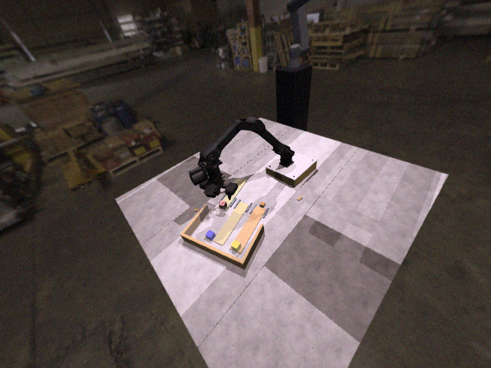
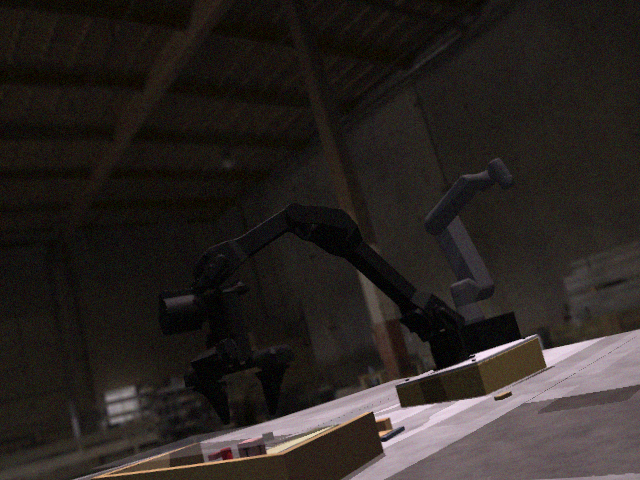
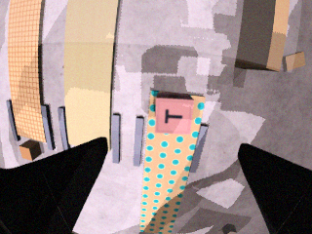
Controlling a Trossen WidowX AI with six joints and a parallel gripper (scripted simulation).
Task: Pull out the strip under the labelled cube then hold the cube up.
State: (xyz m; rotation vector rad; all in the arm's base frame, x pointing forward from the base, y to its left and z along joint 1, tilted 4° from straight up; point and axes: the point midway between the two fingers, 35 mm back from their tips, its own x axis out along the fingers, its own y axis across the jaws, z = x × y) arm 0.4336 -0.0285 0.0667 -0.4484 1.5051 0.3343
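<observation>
The pink labelled cube is 50 mm below my gripper tip and 10 mm ahead of it. From my gripper tip the other things lie so: white cube: 200 mm to the right, 120 mm behind, 60 mm below; then pink piece: 190 mm to the right, 60 mm below; then dotted strip: 80 mm behind, 60 mm below, 40 mm to the right.
</observation>
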